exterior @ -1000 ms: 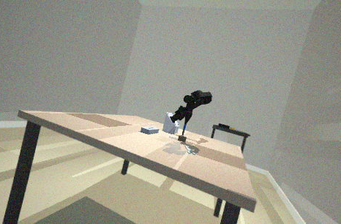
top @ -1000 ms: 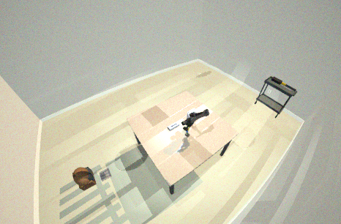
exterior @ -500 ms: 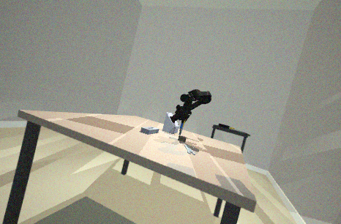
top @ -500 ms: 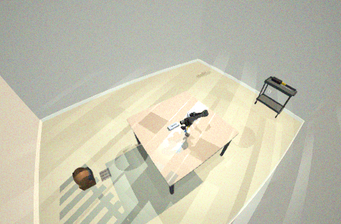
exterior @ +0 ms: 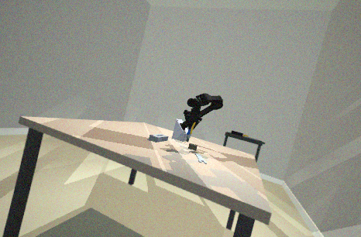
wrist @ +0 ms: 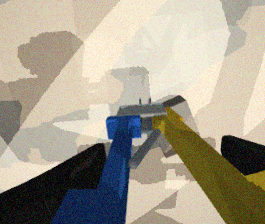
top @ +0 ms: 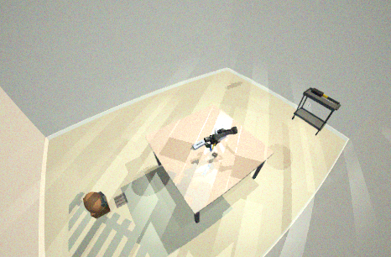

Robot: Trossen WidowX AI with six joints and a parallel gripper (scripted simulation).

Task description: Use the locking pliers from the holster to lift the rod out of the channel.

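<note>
The channel block lies 50 mm ahead of my gripper tip, 210 mm to the right of it and 120 mm below it. The rest, counted from my gripper tip: holster: 20 mm behind, 40 mm to the left, 130 mm below; grey link bar: 10 mm ahead; yellow handle: 20 mm behind.
</note>
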